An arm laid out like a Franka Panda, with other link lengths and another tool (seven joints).
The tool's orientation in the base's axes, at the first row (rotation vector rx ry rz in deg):
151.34, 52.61, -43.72
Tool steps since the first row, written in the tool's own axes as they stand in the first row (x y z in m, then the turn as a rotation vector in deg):
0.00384, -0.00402, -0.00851, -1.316, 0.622, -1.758
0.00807, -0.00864, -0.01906, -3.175, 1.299, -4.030
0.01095, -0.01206, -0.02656, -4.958, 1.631, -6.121
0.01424, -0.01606, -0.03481, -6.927, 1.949, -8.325
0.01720, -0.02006, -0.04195, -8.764, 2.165, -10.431
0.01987, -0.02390, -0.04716, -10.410, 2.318, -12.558
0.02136, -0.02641, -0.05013, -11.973, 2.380, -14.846
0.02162, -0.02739, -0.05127, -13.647, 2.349, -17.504
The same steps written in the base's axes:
0.00339, 0.00831, 0.00477, 0.214, -0.472, 2.223
0.00747, 0.01807, 0.01099, 0.306, -1.063, 5.175
0.01020, 0.02504, 0.01548, 0.158, -1.419, 7.916
0.01313, 0.03296, 0.02034, -0.078, -1.815, 10.853
0.01540, 0.04029, 0.02445, -0.329, -2.103, 13.630
0.01682, 0.04660, 0.02712, -0.485, -2.238, 16.316
0.01740, 0.05044, 0.02864, -0.579, -2.198, 19.085
0.01741, 0.05176, 0.02939, -0.659, -2.001, 22.220

